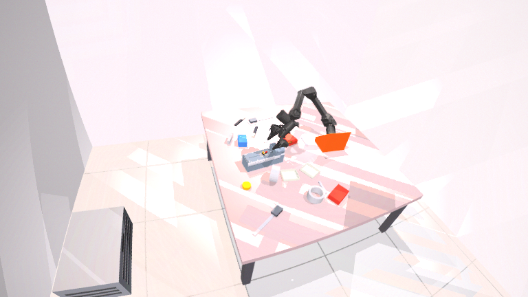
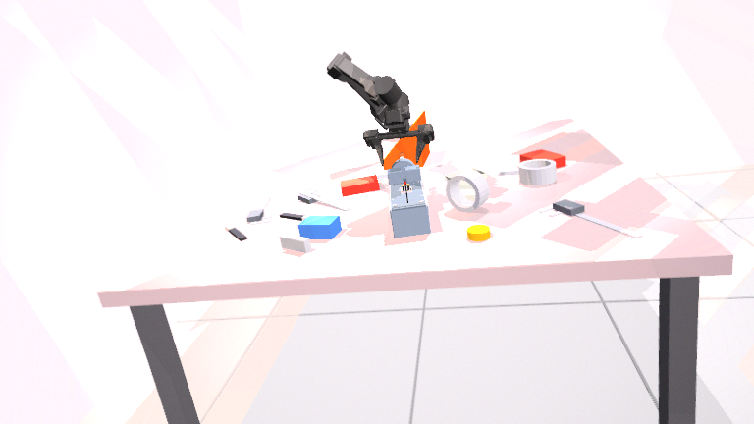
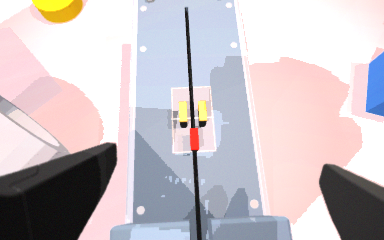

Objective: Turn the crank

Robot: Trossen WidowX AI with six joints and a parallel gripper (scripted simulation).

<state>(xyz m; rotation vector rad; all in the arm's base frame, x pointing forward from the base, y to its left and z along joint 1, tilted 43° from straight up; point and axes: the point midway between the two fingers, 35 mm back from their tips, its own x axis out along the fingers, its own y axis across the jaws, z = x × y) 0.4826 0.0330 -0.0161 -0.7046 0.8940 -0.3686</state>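
Right now the red pointer is 50 mm below my gripper tip, 20 mm ahead of it and 10 mm to the left of it. The rest, counted from my gripper tip: orange handle 140 mm behind, 10 mm to the right, 10 mm below; then yellow disc 200 mm ahead, 190 mm to the left, 130 mm below; then blue block 210 mm to the right, 120 mm below, 110 mm ahead.
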